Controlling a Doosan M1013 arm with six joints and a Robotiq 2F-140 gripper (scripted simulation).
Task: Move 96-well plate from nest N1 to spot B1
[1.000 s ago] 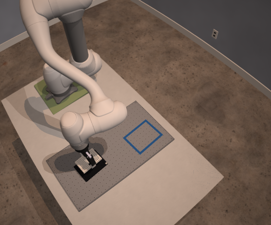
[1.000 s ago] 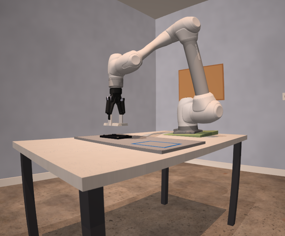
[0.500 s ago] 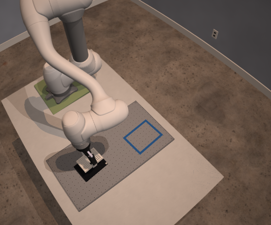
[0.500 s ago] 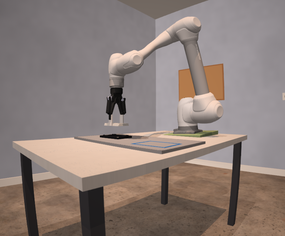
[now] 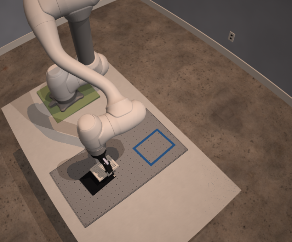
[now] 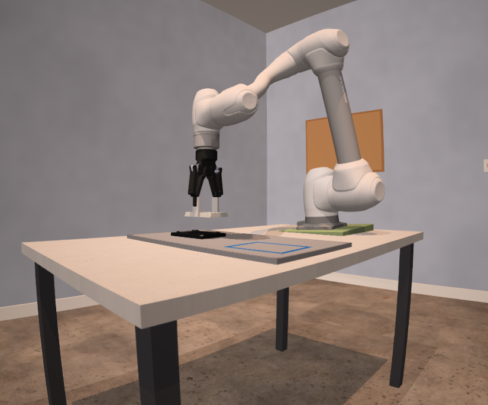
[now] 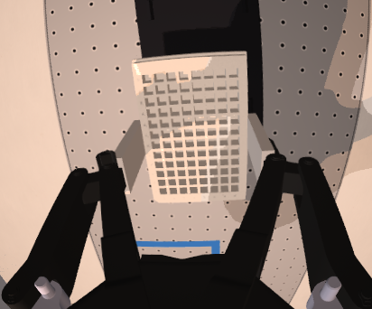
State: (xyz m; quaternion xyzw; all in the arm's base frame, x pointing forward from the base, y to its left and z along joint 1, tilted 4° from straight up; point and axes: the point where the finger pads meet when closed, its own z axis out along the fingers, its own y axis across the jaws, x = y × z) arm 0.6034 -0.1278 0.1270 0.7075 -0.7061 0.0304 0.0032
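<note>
Now: the black plate nest 90 mm below my hand, 50 mm to the right of it and 10 mm behind it. Round my hand: white 96-well plate 20 mm below.
</note>
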